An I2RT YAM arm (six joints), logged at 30 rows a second.
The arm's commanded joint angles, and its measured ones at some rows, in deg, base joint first. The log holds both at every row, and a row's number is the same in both.
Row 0, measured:
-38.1, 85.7, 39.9, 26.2, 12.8, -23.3
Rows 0 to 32, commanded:
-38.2, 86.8, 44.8, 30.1, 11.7, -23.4
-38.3, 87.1, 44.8, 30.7, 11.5, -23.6
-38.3, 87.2, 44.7, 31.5, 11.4, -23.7
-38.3, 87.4, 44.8, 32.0, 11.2, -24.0
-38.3, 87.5, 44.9, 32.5, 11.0, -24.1
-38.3, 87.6, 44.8, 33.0, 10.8, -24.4
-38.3, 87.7, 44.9, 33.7, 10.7, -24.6
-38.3, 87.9, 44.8, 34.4, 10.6, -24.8
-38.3, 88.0, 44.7, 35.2, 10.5, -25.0
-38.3, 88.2, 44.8, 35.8, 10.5, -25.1
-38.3, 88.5, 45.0, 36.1, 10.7, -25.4
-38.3, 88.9, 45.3, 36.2, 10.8, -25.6
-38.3, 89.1, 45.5, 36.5, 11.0, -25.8
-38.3, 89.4, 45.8, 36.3, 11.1, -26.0
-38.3, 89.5, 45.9, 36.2, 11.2, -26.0
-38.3, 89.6, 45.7, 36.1, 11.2, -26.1
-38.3, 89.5, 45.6, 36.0, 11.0, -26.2
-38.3, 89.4, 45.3, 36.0, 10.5, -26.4
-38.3, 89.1, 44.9, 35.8, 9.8, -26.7
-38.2, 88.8, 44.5, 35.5, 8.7, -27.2
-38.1, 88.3, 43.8, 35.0, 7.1, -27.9
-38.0, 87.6, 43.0, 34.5, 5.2, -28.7
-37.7, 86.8, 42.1, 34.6, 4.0, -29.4
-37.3, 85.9, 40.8, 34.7, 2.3, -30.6
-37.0, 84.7, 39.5, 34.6, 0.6, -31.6
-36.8, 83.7, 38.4, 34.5, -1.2, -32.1
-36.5, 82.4, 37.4, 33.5, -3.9, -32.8
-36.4, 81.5, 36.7, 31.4, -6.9, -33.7
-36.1, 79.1, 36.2, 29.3, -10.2, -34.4
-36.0, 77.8, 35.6, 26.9, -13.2, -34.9
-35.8, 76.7, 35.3, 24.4, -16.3, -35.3
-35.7, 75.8, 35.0, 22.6, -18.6, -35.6
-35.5, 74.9, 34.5, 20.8, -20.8, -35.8
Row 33, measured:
-36.0, 77.7, 37.4, 25.8, -9.7, -33.5
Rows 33 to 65, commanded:
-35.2, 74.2, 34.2, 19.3, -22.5, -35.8
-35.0, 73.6, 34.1, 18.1, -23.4, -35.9
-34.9, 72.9, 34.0, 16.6, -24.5, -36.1
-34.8, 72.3, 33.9, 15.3, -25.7, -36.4
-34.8, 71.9, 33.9, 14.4, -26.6, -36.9
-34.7, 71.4, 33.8, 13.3, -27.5, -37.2
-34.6, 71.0, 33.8, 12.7, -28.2, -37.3
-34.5, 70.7, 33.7, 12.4, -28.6, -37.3
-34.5, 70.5, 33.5, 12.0, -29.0, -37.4
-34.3, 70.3, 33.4, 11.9, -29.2, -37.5
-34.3, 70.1, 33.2, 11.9, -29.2, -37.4
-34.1, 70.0, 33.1, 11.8, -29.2, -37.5
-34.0, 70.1, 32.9, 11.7, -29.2, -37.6
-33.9, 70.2, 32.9, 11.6, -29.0, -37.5
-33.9, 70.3, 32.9, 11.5, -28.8, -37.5
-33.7, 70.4, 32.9, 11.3, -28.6, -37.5
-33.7, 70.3, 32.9, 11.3, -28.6, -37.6
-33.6, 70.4, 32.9, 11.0, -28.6, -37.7
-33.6, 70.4, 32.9, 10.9, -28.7, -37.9
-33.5, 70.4, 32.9, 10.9, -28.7, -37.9
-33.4, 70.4, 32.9, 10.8, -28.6, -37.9
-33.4, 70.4, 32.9, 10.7, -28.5, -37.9
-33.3, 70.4, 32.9, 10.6, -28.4, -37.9
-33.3, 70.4, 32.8, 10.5, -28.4, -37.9
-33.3, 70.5, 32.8, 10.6, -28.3, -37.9
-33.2, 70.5, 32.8, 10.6, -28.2, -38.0
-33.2, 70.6, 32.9, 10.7, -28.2, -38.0
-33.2, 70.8, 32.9, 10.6, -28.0, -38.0
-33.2, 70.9, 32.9, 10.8, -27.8, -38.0
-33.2, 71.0, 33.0, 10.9, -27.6, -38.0
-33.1, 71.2, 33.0, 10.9, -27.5, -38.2
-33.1, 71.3, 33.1, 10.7, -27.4, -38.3
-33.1, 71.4, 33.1, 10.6, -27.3, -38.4
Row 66, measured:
-33.5, 71.4, 34.9, 9.6, -27.2, -37.5
